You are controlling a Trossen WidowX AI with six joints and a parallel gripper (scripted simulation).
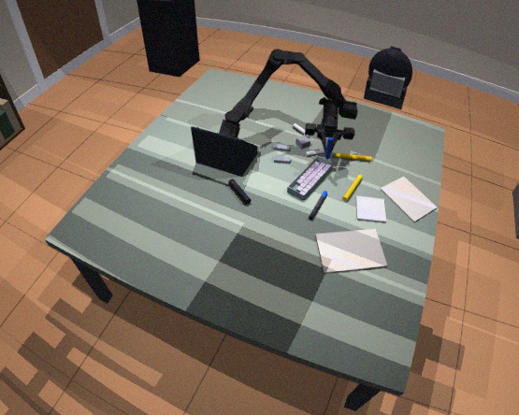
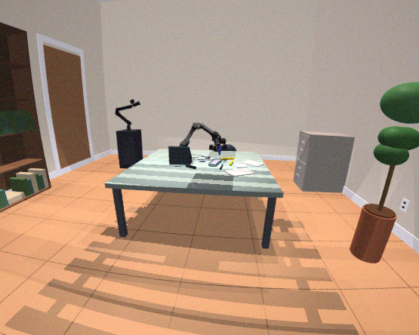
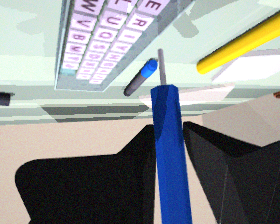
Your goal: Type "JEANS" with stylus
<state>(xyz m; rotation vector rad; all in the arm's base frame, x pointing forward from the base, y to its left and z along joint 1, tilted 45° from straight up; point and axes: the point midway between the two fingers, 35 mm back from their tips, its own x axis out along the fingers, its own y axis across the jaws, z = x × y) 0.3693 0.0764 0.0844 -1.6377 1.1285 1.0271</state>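
Right now my gripper tip is 15 cm to the left of the blue-capped black pen, 10 cm above it and 3 cm short of it. The rest, counted from my gripper tip: blue stylus 1 cm below; then grey stylus tip 5 cm below.
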